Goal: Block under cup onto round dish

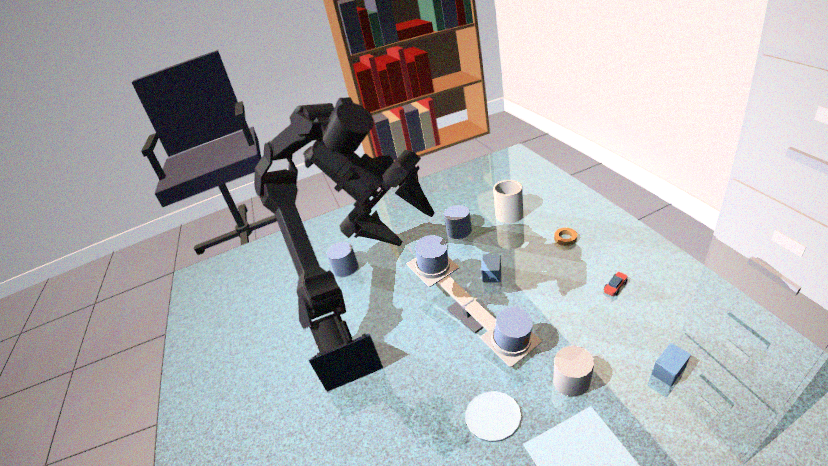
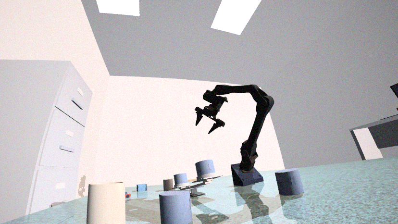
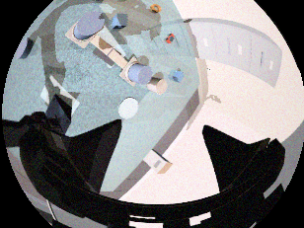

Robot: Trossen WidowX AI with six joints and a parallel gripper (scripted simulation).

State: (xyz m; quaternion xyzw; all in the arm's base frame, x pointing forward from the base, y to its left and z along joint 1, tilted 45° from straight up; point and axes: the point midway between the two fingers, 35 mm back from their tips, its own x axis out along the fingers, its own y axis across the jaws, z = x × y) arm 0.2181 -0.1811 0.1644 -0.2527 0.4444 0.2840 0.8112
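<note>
Now: gripper tip 13 cm short of the block, 6 cm to the left of it and 28 cm above it. The rest, counted from my gripper tip: small red car 42 cm ahead, 1 cm to the right, 31 cm below; then small balance 9 cm ahead, 7 cm to the left, 29 cm below; then white round dish 3 cm ahead, 19 cm to the right, 32 cm below.
</note>
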